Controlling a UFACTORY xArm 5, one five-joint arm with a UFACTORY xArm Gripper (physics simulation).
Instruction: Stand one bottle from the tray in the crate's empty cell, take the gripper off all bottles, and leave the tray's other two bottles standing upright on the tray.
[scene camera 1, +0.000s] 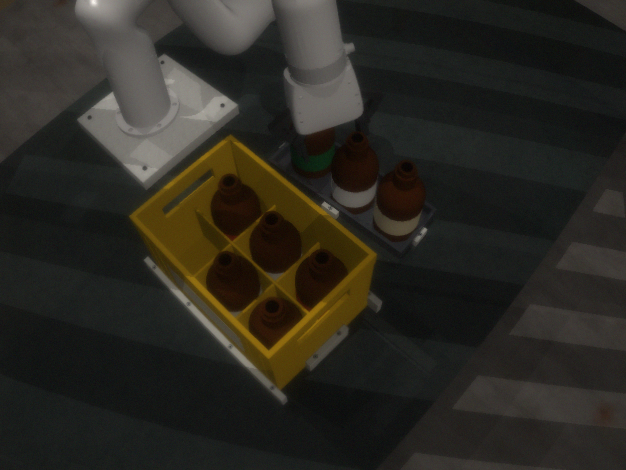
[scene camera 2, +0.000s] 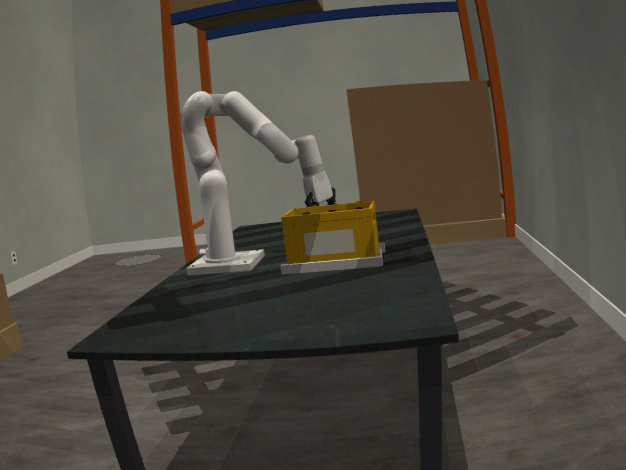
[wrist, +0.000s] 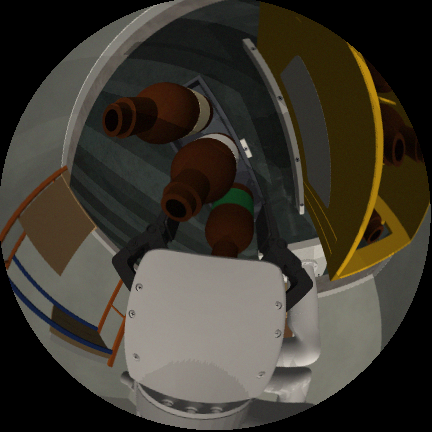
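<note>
The yellow crate holds several brown bottles; its empty cell is at the left corner in scene camera 1, nearest the arm base. On the grey tray, a green-banded bottle, a white-banded bottle and a cream-banded bottle stand upright in a row. My gripper is open, its fingers on either side of the green-banded bottle's upper part. The left finger in the wrist view is close to the white-banded bottle's neck. Contact cannot be told.
The white arm base stands beside the crate. White rails edge the crate's foot. Small white blocks sit at the tray's edge. An orange rack stands behind the table.
</note>
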